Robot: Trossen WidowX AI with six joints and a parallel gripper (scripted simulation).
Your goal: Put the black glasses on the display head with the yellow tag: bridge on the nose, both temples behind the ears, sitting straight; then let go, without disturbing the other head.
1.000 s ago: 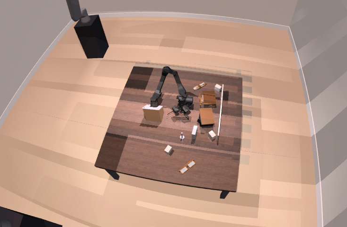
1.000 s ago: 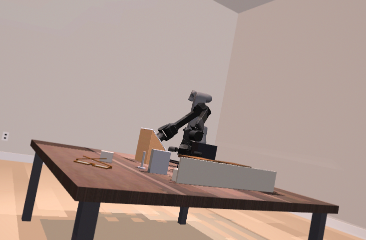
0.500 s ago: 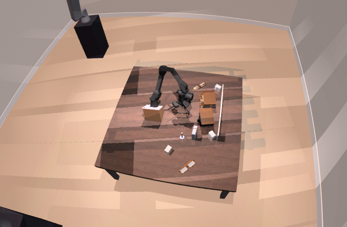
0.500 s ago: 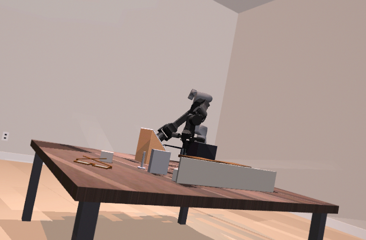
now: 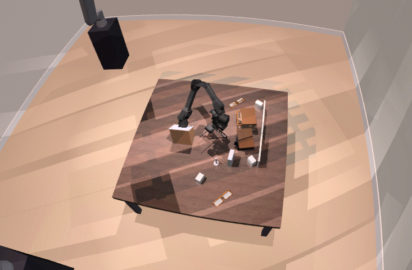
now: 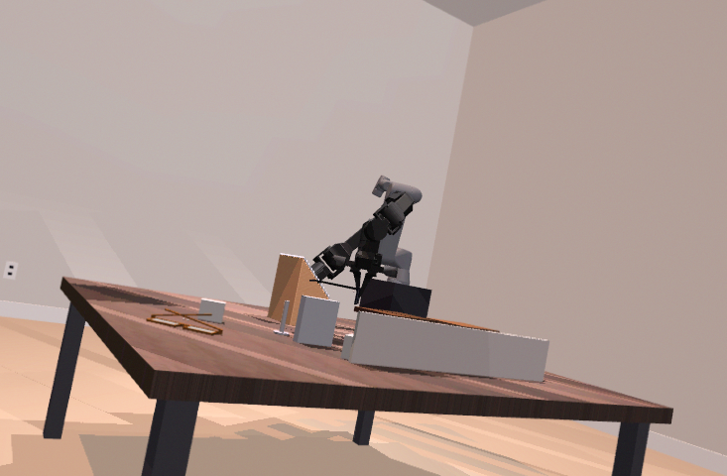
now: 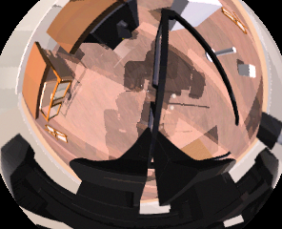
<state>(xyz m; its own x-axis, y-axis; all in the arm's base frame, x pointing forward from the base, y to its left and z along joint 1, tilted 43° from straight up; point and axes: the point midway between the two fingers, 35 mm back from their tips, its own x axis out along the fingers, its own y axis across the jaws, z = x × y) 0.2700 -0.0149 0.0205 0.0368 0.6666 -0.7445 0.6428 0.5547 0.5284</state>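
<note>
Now: the small grey peg stand 10 mm ahead of my gripper tip, 230 mm to the right of it and 100 mm below it. Also, from my gripper tip: long white bar 360 mm ahead, 60 mm to the left, 70 mm below; white block 130 mm ahead, 200 mm to the right, 70 mm below.
</note>
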